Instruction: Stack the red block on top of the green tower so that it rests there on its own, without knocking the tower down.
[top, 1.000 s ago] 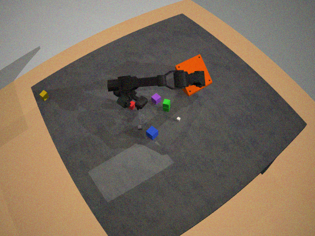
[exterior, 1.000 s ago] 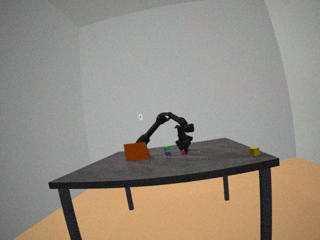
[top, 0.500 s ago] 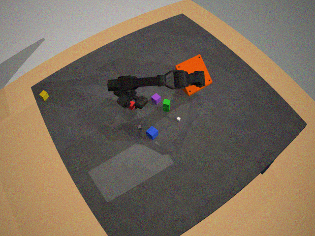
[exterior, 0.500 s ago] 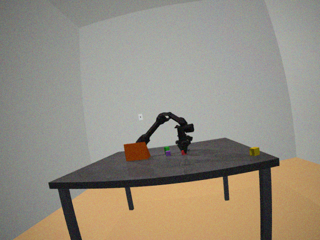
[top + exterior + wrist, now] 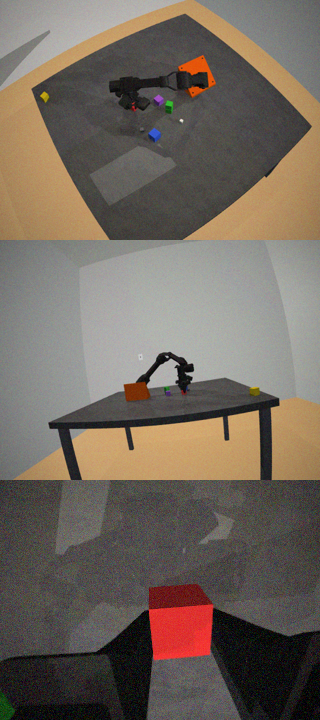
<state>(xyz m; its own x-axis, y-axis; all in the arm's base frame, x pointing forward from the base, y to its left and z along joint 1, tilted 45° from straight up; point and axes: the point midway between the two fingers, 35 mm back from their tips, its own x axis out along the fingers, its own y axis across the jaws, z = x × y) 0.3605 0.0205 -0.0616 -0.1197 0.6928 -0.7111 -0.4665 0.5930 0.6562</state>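
Right now the purple block is 130 mm behind my gripper tip, 30 mm to the left of it and 10 mm above it. Also, from my gripper tip: blue block: 20 mm behind, 210 mm to the left, 10 mm above; then small grey cube: 20 mm ahead, 140 mm to the left; then red block: 10 mm above.
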